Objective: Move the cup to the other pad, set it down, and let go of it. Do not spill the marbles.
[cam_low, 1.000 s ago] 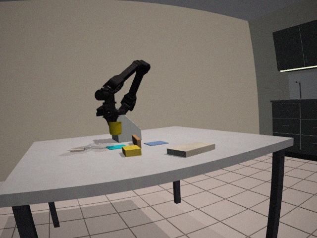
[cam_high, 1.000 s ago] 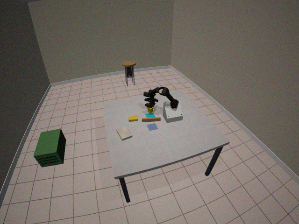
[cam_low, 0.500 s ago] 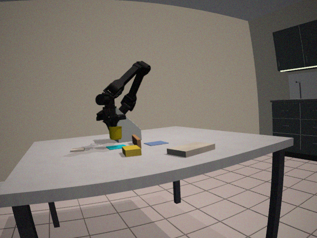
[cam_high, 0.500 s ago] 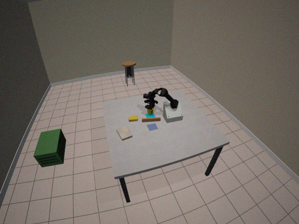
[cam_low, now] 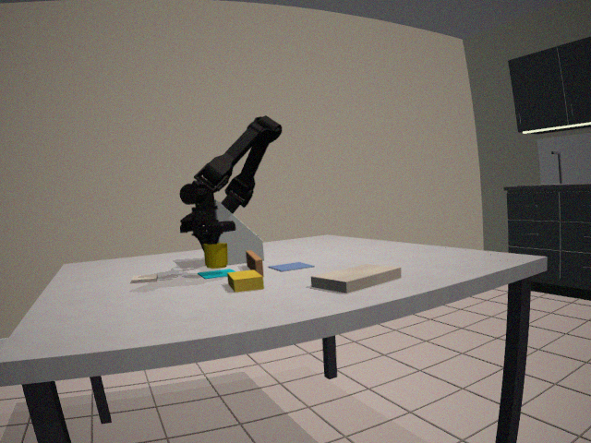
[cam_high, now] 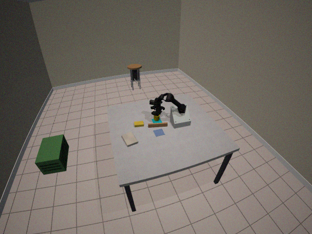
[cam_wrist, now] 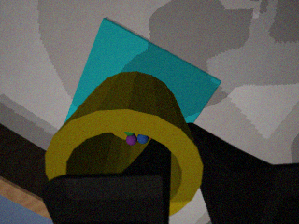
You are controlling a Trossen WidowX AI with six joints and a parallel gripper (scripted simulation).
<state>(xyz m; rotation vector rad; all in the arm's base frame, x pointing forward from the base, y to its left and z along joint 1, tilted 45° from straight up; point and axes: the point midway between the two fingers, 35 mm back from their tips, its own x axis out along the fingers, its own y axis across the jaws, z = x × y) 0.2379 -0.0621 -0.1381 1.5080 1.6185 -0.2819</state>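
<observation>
The cyan pad is 20 mm ahead of my gripper tip, 20 mm to the left of it and 60 mm below it. The rest, counted from my gripper tip: yellow cup: 20 mm ahead, 10 mm to the left; then small beige tile: 40 mm behind, 200 mm to the right, 50 mm below; then brown wooden bar: 50 mm ahead, 120 mm to the left, 40 mm below.
</observation>
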